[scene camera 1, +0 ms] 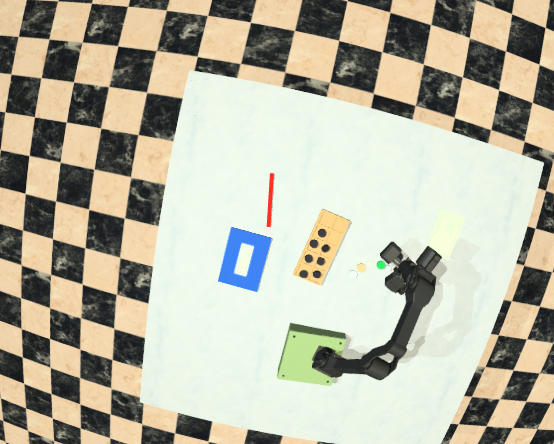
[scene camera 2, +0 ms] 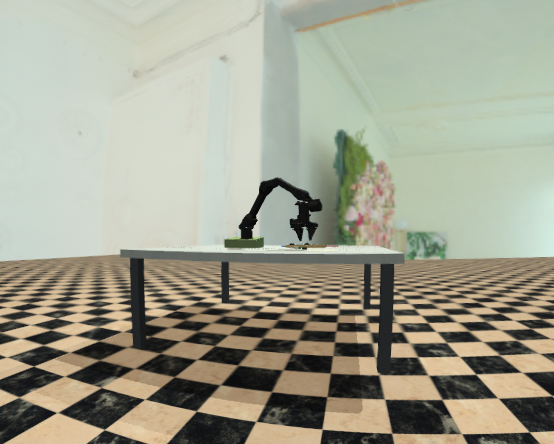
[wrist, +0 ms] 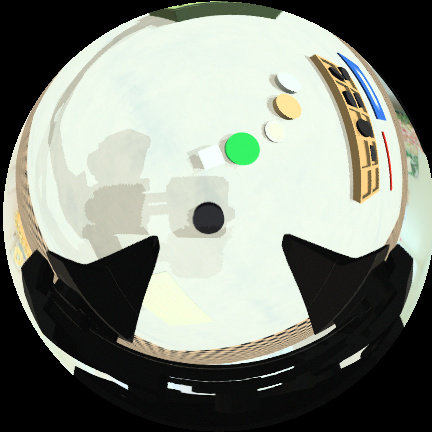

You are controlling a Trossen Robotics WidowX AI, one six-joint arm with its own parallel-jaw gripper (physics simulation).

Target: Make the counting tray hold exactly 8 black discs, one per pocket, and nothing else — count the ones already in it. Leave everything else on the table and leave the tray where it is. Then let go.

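The tan counting tray (scene camera 1: 341, 224) (wrist: 356, 175) holds several black discs (scene camera 1: 314, 244) (wrist: 364, 127), one in each filled pocket. Three pockets at the end far from the arm's base show empty in scene camera 1: both end pockets and one in the adjoining row. A loose black disc (wrist: 208, 218) lies on the table in the wrist view, a little ahead of and between the fingertips; the arm hides it in scene camera 1. My gripper (scene camera 1: 409, 258) (scene camera 2: 306, 239) (wrist: 221, 241) is open and empty above the table, to the right of the tray in scene camera 1.
Near the loose disc lie a green disc (scene camera 1: 381, 265) (wrist: 242, 148), a white block (wrist: 210, 156), a cream disc (wrist: 275, 131), a tan disc (wrist: 288, 106) and a white disc (wrist: 287, 81). A blue frame (scene camera 1: 228, 260), red bar (scene camera 1: 270, 200) and pale card (scene camera 1: 446, 234) lie farther off.
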